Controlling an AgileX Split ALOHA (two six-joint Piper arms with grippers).
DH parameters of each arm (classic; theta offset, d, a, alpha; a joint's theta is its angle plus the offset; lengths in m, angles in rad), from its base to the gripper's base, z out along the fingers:
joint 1: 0 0.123 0 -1.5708
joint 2: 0.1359 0 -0.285 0
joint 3: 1.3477 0 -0.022 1.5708
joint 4: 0 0.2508 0 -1.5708
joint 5: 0 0 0.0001 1.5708
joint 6: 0 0.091 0 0
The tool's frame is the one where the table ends.
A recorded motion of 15 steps. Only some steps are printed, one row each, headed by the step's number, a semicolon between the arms.
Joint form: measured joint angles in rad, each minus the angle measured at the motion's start. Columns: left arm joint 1, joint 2, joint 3, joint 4, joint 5, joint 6; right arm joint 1, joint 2, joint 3, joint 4, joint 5, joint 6.
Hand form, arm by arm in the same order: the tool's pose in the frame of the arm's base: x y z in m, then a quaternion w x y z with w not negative. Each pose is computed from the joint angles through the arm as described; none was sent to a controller.
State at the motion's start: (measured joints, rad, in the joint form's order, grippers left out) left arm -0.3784 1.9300 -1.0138 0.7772 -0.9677 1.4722; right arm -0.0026 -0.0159 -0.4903 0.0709 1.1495 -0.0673
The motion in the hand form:
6: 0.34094 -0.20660 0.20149 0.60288 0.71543 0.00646 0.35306; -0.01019 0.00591 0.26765 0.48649 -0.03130 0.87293 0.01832
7: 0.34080 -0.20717 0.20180 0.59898 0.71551 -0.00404 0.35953; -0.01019 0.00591 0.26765 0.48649 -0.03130 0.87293 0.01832
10: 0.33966 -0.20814 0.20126 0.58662 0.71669 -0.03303 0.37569; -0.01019 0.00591 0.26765 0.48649 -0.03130 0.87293 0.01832
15: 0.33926 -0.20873 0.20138 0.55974 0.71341 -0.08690 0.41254; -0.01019 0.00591 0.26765 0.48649 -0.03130 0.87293 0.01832
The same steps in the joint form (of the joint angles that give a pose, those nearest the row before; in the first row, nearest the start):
6: -0.0335 0.0000 0.0000 0.0058 0.0000 0.1224; 0.0000 0.0000 0.0000 0.0000 0.0000 0.0000
7: -0.0344 0.0000 -0.0018 0.0099 0.0000 0.1446; 0.0000 0.0000 0.0000 0.0000 0.0000 0.0000
10: -0.0360 0.0000 -0.0016 0.0234 0.0000 0.2068; 0.0000 0.0000 0.0000 0.0000 0.0000 0.0000
15: -0.0360 0.0000 -0.0040 0.0369 0.0000 0.3387; 0.0000 0.0000 0.0000 0.0000 0.0000 0.0000

